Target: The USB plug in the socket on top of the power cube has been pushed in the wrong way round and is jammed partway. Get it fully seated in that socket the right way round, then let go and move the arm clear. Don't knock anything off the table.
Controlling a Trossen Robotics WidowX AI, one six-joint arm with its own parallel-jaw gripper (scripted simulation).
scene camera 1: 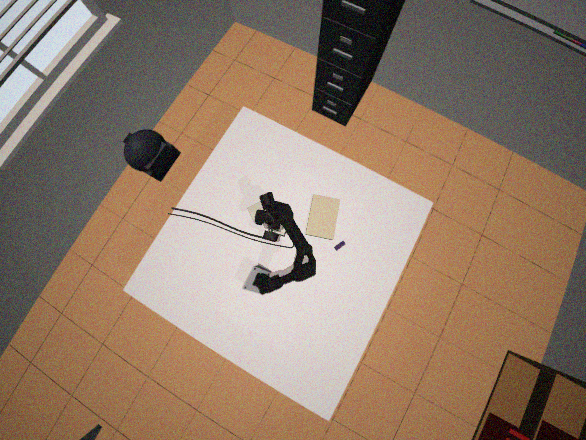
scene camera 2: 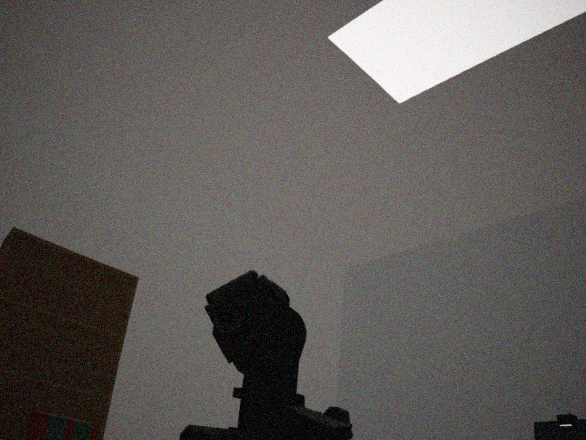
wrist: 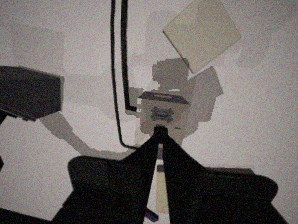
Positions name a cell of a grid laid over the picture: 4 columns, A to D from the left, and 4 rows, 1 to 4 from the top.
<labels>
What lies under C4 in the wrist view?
The gripper.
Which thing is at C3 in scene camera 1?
A beige pad.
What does the gripper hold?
A USB plug.
</labels>
